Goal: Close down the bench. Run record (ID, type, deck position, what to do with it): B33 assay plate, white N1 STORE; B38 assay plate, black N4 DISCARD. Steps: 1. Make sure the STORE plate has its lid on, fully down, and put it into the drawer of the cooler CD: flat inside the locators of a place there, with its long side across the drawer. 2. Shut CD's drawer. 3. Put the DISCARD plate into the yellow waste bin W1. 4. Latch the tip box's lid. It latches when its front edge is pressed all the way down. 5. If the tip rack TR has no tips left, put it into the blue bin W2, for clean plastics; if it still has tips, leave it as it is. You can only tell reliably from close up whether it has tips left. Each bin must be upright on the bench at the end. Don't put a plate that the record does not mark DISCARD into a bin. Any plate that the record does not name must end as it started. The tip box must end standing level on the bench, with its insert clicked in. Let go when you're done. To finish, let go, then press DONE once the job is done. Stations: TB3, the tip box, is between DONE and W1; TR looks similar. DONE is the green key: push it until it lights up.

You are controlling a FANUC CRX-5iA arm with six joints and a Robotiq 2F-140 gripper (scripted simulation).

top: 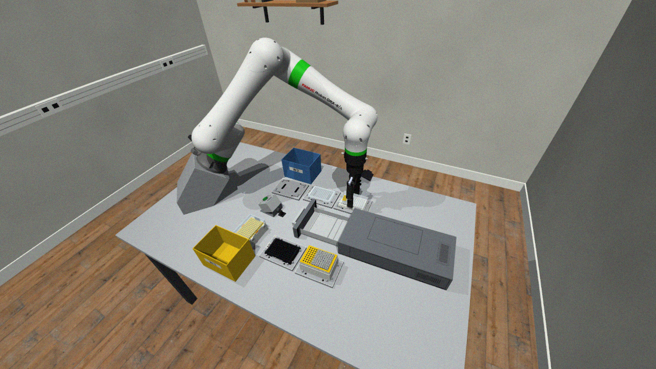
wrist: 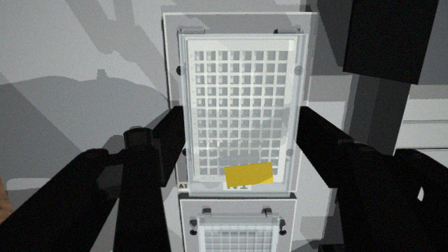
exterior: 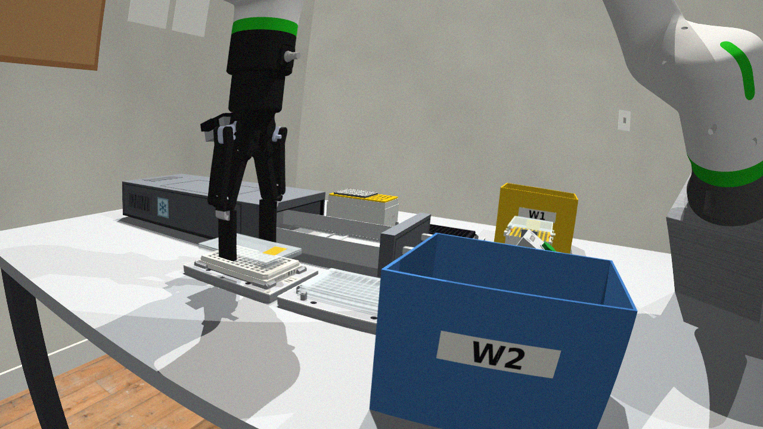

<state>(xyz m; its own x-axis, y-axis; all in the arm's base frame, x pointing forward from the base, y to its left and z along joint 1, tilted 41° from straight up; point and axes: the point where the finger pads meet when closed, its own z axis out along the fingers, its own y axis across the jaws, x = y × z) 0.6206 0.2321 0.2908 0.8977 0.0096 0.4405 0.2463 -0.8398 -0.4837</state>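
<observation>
My hand is 20 mm above the clear plate lid. Also, from my hand: cooler drawer 10 mm ahead, 200 mm to the right, 20 mm below; white assay plate 40 mm below; clear plate 170 mm behind, 50 mm to the right, 40 mm below.
</observation>
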